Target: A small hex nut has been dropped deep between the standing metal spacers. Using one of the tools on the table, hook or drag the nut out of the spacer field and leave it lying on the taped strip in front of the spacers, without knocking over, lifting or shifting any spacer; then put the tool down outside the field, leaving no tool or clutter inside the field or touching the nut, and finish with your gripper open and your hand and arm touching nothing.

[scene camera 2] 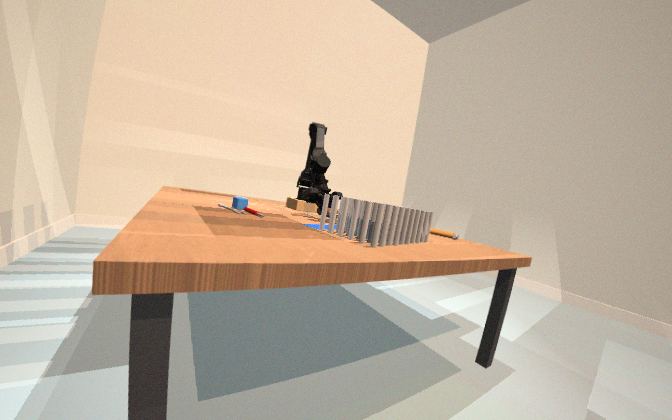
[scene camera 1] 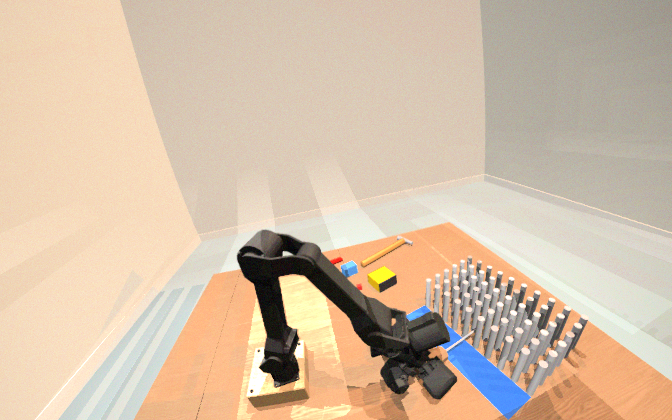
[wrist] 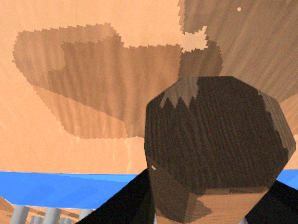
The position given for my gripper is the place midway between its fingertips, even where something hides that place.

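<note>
My gripper (scene camera 1: 431, 362) is there in the wrist view too, that's the gripper (wrist: 196, 176), and what it's holding is a hook tool (wrist: 215, 142).
</note>
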